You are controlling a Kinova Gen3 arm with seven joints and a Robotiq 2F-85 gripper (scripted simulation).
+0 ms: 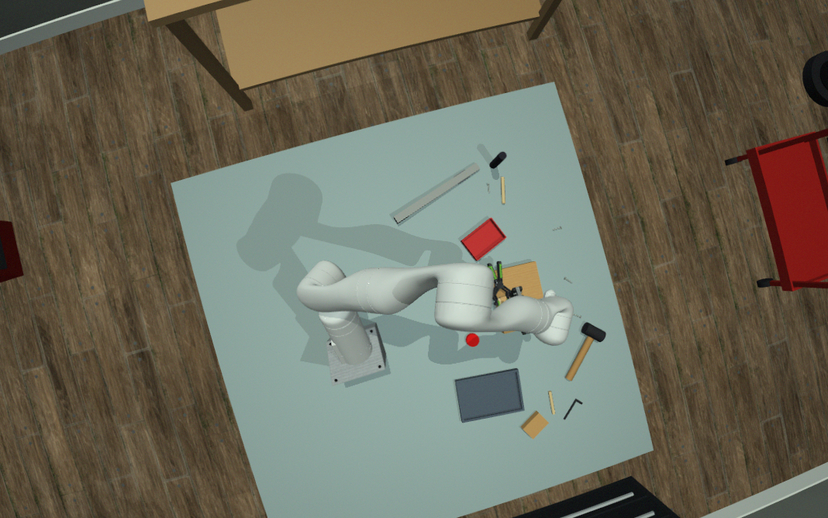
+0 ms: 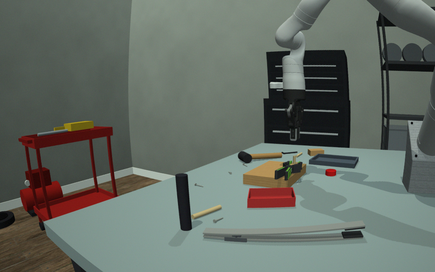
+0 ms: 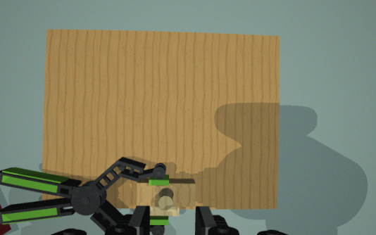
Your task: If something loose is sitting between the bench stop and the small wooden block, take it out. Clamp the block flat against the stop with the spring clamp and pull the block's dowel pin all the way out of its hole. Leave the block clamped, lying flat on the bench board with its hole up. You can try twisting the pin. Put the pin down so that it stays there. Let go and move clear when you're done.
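The dowel pin is 9 cm below my hand. Round my hand: red puck 14 cm below, 12 cm behind, 8 cm to the right; then small wooden block 11 cm below; then wooden bench board 12 cm below, 5 cm ahead, 1 cm to the left.
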